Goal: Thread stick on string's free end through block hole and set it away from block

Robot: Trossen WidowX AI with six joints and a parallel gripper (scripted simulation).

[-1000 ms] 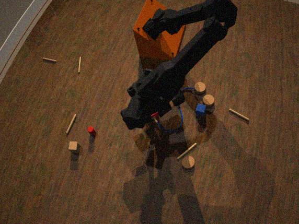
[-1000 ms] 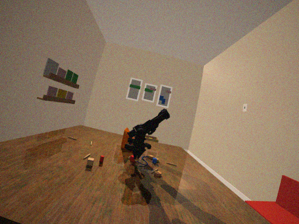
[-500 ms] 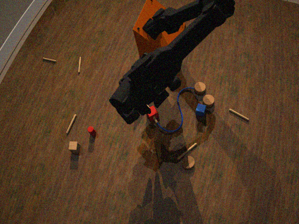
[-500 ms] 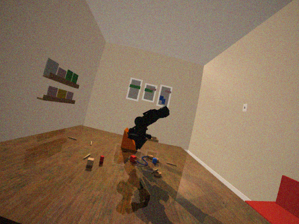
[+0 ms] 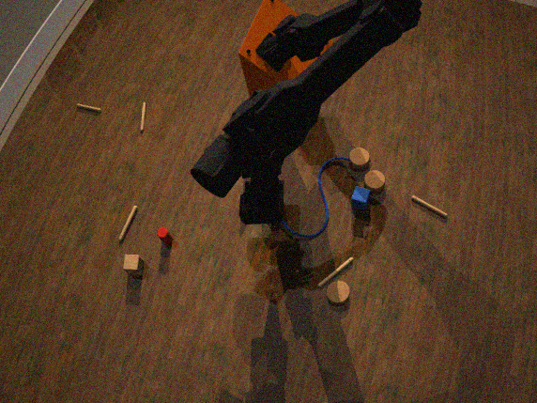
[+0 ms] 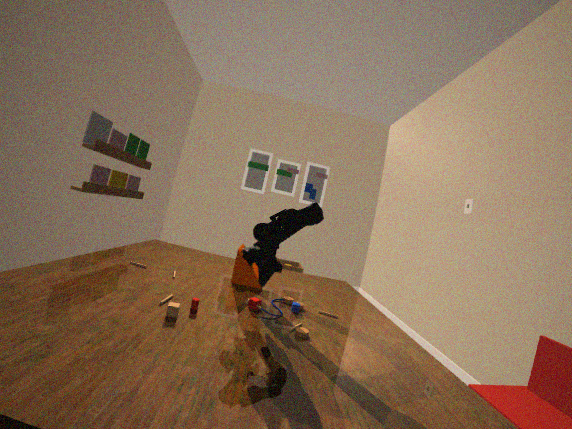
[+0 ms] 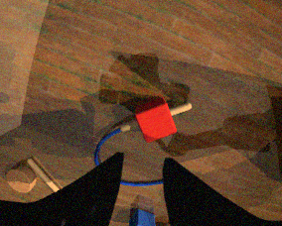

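My gripper tip is now 1 cm past the red cube, 1 cm to the left of it and 7 cm above it. The rest, counted from my gripper tip: thin wooden stick (7 cm below); blue cube (8 cm behind, 13 cm to the left, 7 cm below); round wooden button (16 cm behind, 10 cm to the left, 8 cm below).
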